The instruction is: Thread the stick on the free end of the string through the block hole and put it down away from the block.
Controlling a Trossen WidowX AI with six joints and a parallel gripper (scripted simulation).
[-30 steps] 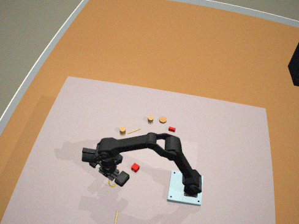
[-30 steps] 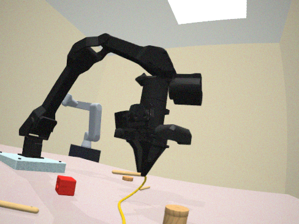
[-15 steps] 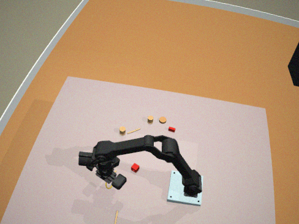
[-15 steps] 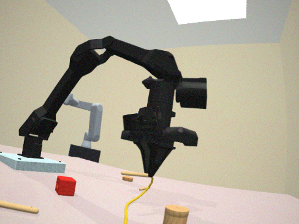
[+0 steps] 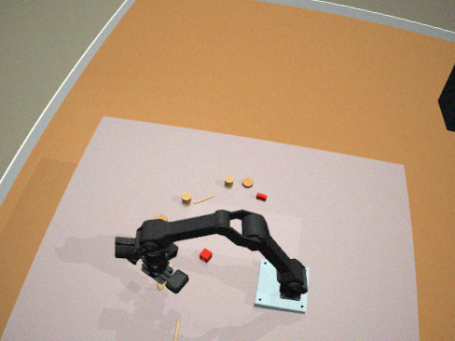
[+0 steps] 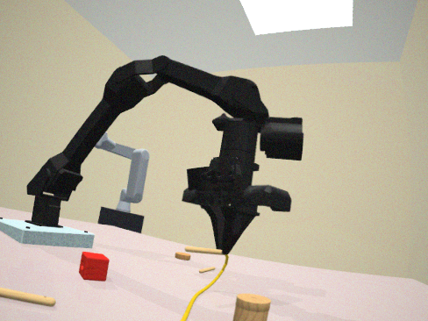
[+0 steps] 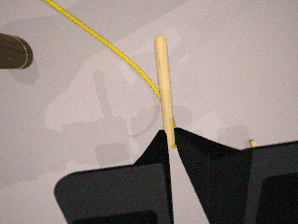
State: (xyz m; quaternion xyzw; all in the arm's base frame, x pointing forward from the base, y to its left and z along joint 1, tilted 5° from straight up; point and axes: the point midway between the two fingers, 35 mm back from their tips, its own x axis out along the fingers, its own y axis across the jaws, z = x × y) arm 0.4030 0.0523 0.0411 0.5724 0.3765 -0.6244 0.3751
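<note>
Now: gripper tip 140 mm to the left of the red block, 120 mm past it and 40 mm above it. Also, from my gripper tip: round button (250 mm to the right, 50 mm below, 50 mm ahead).
</note>
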